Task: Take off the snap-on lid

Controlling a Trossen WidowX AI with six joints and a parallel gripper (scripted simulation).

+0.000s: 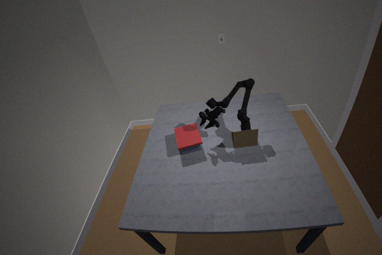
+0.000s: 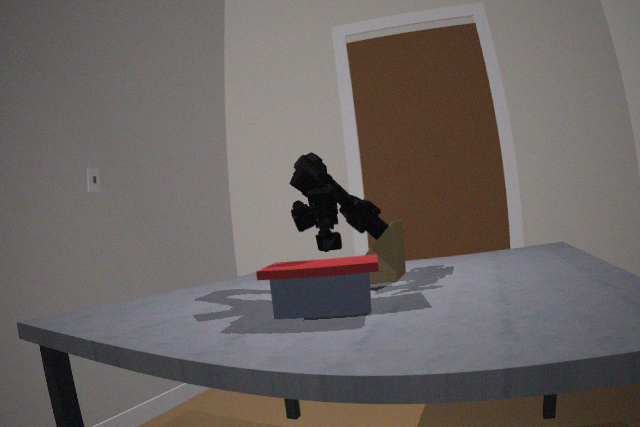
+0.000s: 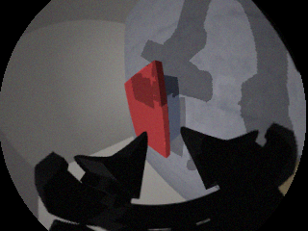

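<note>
Now: gripper tip 120 mm short of the red lid, 40 mm above it and 30 mm to the right of it. Also, from my gripper tip: storage box (120 mm ahead, 90 mm below, 30 mm to the left).
</note>
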